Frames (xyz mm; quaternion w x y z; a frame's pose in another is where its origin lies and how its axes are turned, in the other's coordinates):
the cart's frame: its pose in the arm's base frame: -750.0 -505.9 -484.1 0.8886 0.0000 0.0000 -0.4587
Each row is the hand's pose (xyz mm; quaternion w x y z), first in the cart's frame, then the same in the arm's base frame.
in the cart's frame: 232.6 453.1 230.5 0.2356 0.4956 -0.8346 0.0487
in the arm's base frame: -245.9 -433.1 -253.6 0.2317 0.0576 -0.9689 -0.0648
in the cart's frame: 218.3 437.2 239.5 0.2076 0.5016 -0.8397 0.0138
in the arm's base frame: -267.2 -430.6 -244.6 0.1908 0.0606 -0.9762 -0.0830
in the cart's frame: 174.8 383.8 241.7 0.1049 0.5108 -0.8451 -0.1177
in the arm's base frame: -335.9 -426.1 -242.4 0.0392 0.0663 -0.9853 -0.1527
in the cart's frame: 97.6 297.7 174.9 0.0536 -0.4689 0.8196 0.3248
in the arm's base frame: -450.8 -413.0 -309.2 0.1966 -0.0407 0.9434 0.2640
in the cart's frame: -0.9 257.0 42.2 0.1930 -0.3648 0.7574 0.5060
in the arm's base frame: -541.0 -356.3 -441.9 0.4036 0.0233 0.8403 0.3611
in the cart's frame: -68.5 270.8 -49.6 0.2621 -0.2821 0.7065 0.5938
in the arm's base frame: -568.9 -293.2 -533.7 0.5053 0.0734 0.7572 0.4074
